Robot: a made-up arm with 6 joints.
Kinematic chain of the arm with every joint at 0, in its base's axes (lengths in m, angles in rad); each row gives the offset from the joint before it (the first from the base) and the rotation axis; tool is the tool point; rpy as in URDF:
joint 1: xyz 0 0 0.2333 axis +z
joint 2: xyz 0 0 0 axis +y
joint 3: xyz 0.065 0 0.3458 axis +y
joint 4: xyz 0.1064 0 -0.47 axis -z
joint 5: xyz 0 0 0 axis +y
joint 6: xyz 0.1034 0 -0.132 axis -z
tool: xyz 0 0 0 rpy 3.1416 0 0
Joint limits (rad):
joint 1: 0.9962..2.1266
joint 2: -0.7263..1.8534
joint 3: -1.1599..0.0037
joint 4: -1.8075..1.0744
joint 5: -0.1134..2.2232
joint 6: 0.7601..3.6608
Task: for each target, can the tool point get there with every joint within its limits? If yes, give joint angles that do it. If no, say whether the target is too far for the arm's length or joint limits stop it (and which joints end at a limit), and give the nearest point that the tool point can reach.
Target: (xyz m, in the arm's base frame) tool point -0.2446 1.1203 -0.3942
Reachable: no: too far | nearest point -0.1428 0.6542 -0.1331 | short by 0.544 m
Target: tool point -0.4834 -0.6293 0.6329
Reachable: no: joint limits stop it (at a limit: joint 1, joint 2, joint 3) | nearest point -0.1711 -0.2402 0.2131 | short by 0.652 m
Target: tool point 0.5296 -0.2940 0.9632
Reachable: no: joint limits stop it (at a limit: joint 1, joint 2, joint 3, joint 4, joint 5) | nearest point 0.2577 0.0982 0.8200 | short by 0.498 m
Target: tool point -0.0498 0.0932 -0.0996
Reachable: yes | joints 1.4888 0.8938 -0.5352 0.3919 1.7726 2.0782
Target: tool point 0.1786 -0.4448 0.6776
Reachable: no: joint limits stop it (at a limit: joint 2, joint 3) | nearest point 0.0921 -0.2295 0.2523 | short by 0.484 m
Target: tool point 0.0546 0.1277 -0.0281
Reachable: yes | joints 1.7329 0.4453 -0.3156 -0.5356 1.7203 3.4264
